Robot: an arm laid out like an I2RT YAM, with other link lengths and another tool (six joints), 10 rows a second.
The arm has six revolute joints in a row. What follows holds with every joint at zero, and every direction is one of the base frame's. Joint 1 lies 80.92 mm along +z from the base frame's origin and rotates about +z. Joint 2 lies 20.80 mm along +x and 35.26 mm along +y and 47.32 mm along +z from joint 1 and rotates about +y. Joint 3 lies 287.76 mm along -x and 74.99 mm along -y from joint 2 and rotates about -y. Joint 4 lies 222.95 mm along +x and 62.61 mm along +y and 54.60 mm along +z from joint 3 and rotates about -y. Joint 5 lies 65.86 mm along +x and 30.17 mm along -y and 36.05 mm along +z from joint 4 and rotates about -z. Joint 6 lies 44.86 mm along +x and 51.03 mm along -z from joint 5 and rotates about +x. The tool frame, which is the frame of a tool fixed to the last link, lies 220.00 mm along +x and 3.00 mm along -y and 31.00 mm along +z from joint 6; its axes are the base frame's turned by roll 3.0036, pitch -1.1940 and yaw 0.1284 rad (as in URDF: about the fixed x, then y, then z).
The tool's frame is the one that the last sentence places.
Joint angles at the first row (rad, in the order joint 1, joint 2, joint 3, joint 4, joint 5, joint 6):
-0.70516 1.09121 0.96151 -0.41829 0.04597 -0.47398
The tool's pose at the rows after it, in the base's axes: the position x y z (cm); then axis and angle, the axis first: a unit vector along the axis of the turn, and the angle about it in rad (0 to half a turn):
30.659, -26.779, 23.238, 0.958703, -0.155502, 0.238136, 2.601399
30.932, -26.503, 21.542, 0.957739, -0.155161, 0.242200, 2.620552
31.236, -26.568, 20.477, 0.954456, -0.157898, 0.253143, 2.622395
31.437, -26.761, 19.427, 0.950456, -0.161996, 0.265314, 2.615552
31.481, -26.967, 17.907, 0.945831, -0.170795, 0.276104, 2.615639
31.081, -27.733, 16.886, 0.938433, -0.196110, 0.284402, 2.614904
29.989, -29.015, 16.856, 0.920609, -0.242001, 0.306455, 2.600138
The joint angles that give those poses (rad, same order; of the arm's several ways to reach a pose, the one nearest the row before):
-0.70516 1.08702 0.88256 -0.33857 0.03262 -0.44804
-0.70512 1.09007 0.81312 -0.26913 0.01662 -0.43506
-0.70517 1.09426 0.74447 -0.17797 0.00972 -0.42363
-0.70516 1.10148 0.66813 -0.06924 0.00935 -0.41447
-0.70515 1.11945 0.57963 0.05744 0.01203 -0.39501
-0.70517 1.14231 0.51478 0.16385 0.03909 -0.35344
-0.70514 1.15034 0.43773 0.30043 0.09481 -0.28400

